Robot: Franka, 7 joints.
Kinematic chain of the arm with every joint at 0, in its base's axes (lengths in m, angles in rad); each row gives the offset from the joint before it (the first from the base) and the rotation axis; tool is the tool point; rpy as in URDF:
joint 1: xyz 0 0 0.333 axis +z
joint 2: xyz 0 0 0 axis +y
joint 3: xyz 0 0 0.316 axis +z
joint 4: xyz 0.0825 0 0 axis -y
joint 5: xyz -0.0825 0 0.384 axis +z
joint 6: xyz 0 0 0 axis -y
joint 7: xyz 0.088 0 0 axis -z
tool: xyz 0 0 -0.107 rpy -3.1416 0 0
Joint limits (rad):
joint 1: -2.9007..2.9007
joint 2: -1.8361..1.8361
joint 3: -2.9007..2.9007
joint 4: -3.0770..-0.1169
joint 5: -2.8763..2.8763
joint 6: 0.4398..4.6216
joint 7: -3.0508..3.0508
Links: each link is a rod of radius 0.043 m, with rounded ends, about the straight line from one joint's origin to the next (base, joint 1, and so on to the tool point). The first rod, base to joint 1, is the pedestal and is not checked.
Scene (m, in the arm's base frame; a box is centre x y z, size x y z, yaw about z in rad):
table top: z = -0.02
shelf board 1: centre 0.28 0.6 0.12 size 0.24 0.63 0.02 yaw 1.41
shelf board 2: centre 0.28 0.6 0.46 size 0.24 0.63 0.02 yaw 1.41
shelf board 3: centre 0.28 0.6 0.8 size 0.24 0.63 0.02 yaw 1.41
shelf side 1: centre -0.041 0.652 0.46 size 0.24 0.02 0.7 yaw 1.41
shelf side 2: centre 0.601 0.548 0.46 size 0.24 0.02 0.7 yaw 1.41
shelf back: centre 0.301 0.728 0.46 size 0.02 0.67 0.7 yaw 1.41
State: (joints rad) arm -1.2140 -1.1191 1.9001 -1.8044 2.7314 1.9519 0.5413
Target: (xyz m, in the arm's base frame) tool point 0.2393 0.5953 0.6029
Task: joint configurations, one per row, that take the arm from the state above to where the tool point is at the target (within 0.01 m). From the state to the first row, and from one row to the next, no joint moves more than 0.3 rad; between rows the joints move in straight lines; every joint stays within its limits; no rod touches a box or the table.
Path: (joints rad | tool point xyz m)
1: -1.0870 -1.0984 1.8132 -2.0276 2.7269 1.9908 0.5413 | 0.3847 0.5066 0.2819
2: -0.9601 -1.0776 1.7264 -2.2508 2.7225 2.0298 0.5413 | 0.3731 0.4321 0.2831
3: -0.8331 -1.0569 1.6395 -2.4740 2.7180 2.0687 0.5413 | 0.3544 0.3521 0.2815
4: -0.6662 -1.1457 1.4056 -2.4810 2.7422 2.0360 0.5413 | 0.3314 0.3737 0.3866
5: -0.4992 -1.2344 1.1718 -2.4880 2.7663 2.0034 0.5413 | 0.2791 0.3843 0.4966
6: -0.3323 -1.3232 0.9379 -2.4950 2.7904 1.9707 0.5413 | 0.2030 0.3718 0.6029
7: -0.4711 -1.2019 1.0850 -2.2684 2.7862 1.9403 0.5413 | 0.2225 0.4580 0.5962
8: -0.6100 -1.0805 1.2321 -2.0417 2.7820 1.9098 0.5413 | 0.2356 0.5340 0.5916
9: -0.7488 -0.9592 1.3792 -1.8151 2.7778 1.8794 0.5413 | 0.2393 0.5953 0.6029

